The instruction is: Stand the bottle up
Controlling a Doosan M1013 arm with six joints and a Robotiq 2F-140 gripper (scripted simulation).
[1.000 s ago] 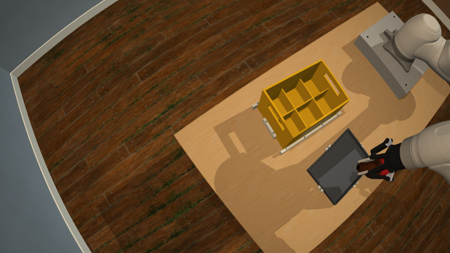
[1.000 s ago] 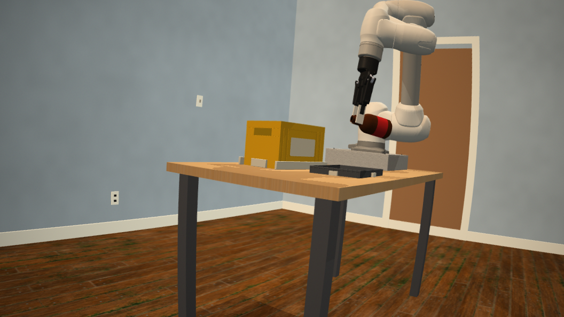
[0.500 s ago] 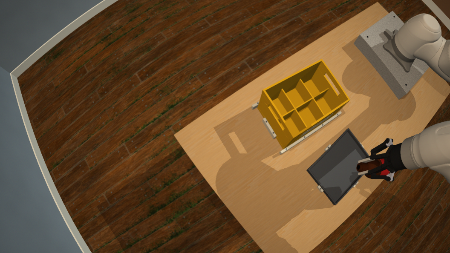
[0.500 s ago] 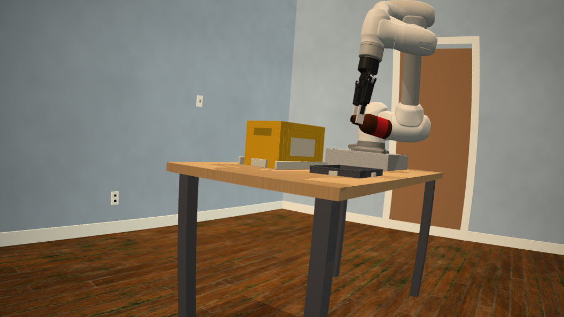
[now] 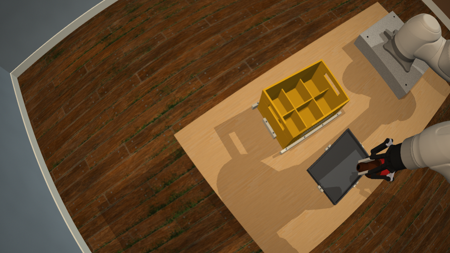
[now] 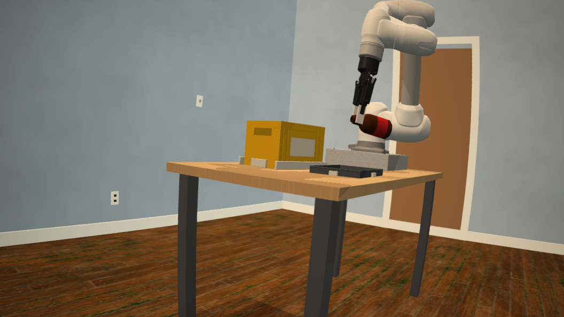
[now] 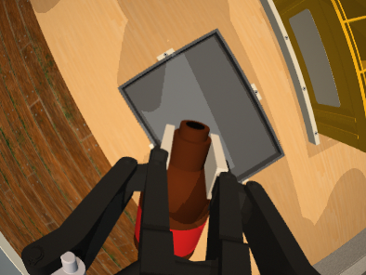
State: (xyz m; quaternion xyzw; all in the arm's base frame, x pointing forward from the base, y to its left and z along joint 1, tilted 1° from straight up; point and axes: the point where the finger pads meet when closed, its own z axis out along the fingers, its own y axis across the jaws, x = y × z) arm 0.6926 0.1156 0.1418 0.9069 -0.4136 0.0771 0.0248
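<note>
The bottle lies 40 mm to the left of my hand, 30 mm below it and 30 mm behind it. The rest, counted from my hand: yellow crate 310 mm to the right, 130 mm below, 50 mm behind; then dark grey tray 210 mm below, 30 mm to the right, 20 mm behind.
</note>
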